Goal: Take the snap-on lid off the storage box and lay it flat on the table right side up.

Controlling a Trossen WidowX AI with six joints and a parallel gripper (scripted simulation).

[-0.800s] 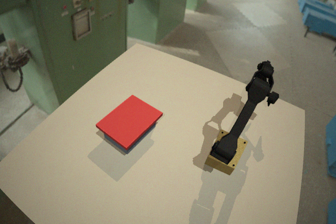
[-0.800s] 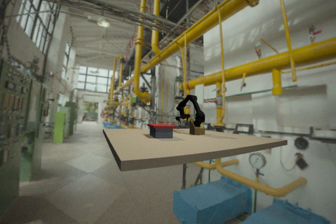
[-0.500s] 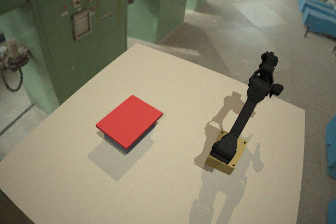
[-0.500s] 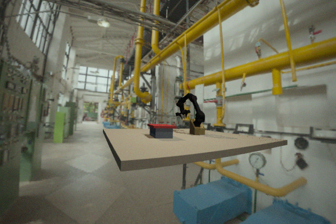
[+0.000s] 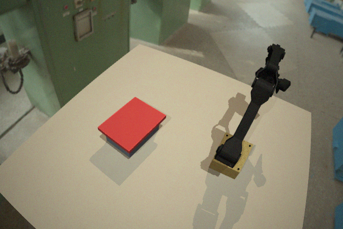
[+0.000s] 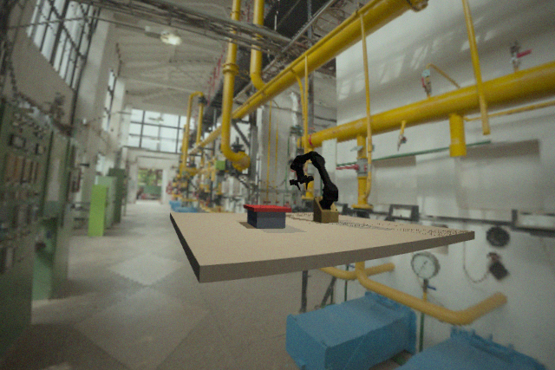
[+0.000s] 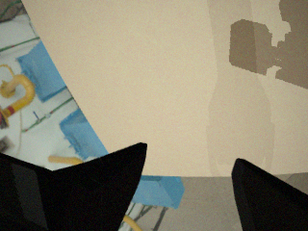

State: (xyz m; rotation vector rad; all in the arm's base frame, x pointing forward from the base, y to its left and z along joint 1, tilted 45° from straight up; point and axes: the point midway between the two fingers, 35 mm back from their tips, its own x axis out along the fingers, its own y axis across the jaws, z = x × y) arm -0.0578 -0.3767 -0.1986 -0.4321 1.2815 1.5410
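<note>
Right now the lid is 500 mm to the left of my gripper tip, 490 mm ahead of it and 100 mm below it. Also, from my gripper tip: storage box (500 mm to the left, 490 mm ahead, 150 mm below).
</note>
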